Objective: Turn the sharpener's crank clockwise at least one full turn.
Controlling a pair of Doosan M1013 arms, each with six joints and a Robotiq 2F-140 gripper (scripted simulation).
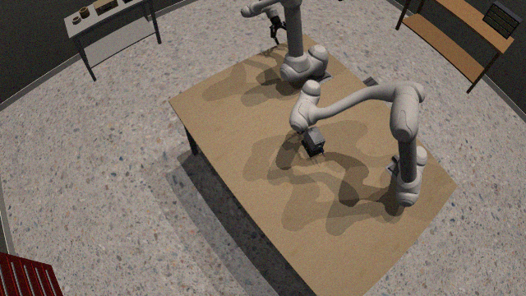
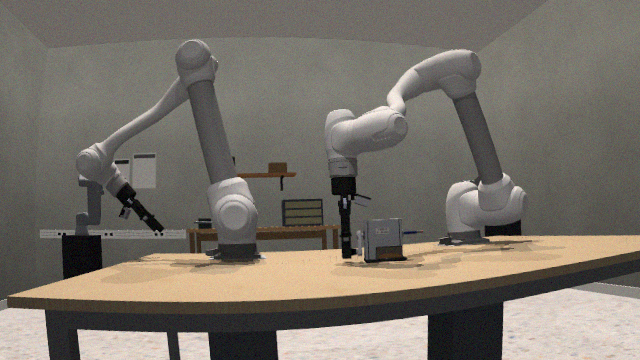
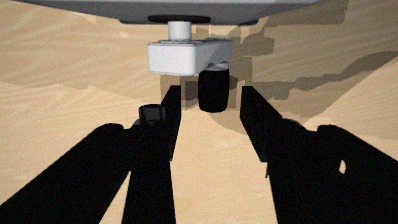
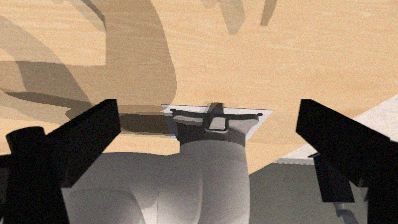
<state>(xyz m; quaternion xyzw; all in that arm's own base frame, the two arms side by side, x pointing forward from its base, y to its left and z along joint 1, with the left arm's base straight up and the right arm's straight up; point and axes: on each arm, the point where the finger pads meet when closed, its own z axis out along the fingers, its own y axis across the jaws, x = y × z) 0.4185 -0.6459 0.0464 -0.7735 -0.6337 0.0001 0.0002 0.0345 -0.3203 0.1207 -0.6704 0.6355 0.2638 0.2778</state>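
My left hand is 20 mm to the right of the black knob and 10 mm above it.
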